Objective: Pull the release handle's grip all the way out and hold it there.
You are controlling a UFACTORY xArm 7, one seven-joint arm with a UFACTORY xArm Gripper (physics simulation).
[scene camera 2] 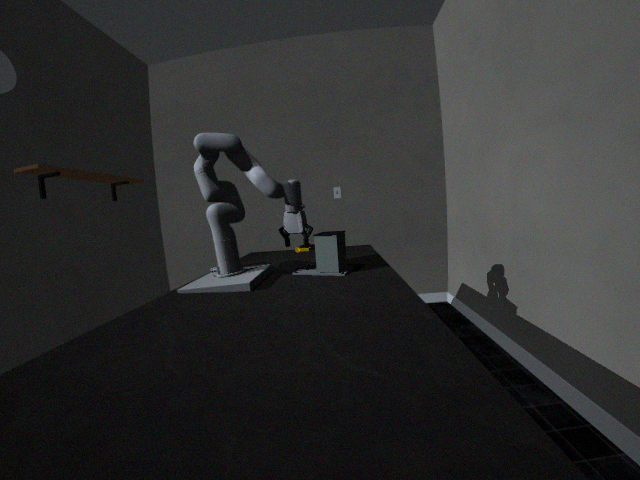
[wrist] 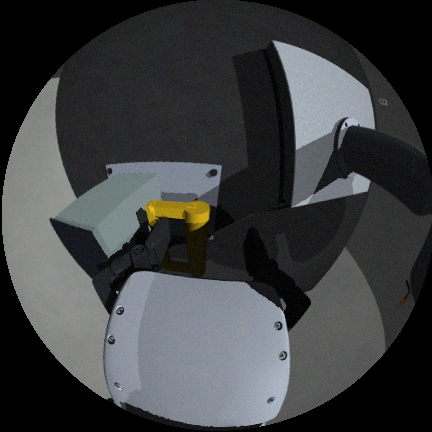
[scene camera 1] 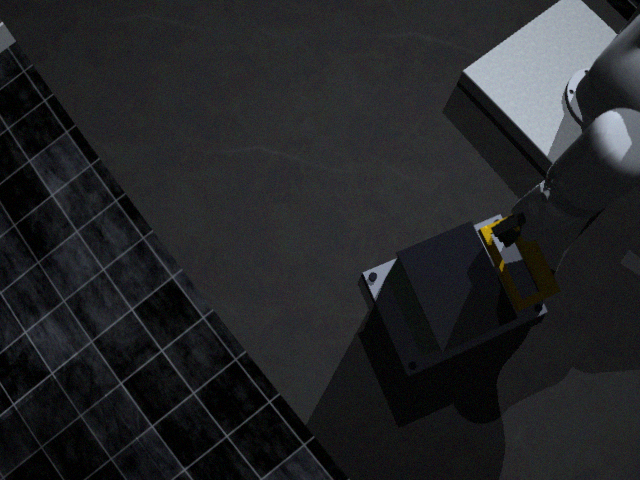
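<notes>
The release handle is a yellow frame (scene camera 1: 542,268) (scene camera 2: 302,249) (wrist: 196,250) on the side of a box-shaped housing (scene camera 1: 434,279) (scene camera 2: 326,253) (wrist: 110,205). Its thick grip bar stands parallel to the housing, with a gap between. My gripper (scene camera 2: 296,242) (wrist: 207,232) is open and points down at the handle, holding nothing. In the wrist view one finger is on the housing side of the grip and the other is well out on the far side. In scene camera 1 one dark finger overlaps the frame's upper end; the other is hidden. Finger contact with the handle cannot be told.
The housing stands on a pale bolted plate (scene camera 1: 381,276) (scene camera 2: 305,272) (wrist: 195,175). The arm's white base block (scene camera 1: 527,77) (scene camera 2: 222,284) (wrist: 320,100) is on the side the handle faces. A wooden shelf (scene camera 2: 77,174) is on the left wall.
</notes>
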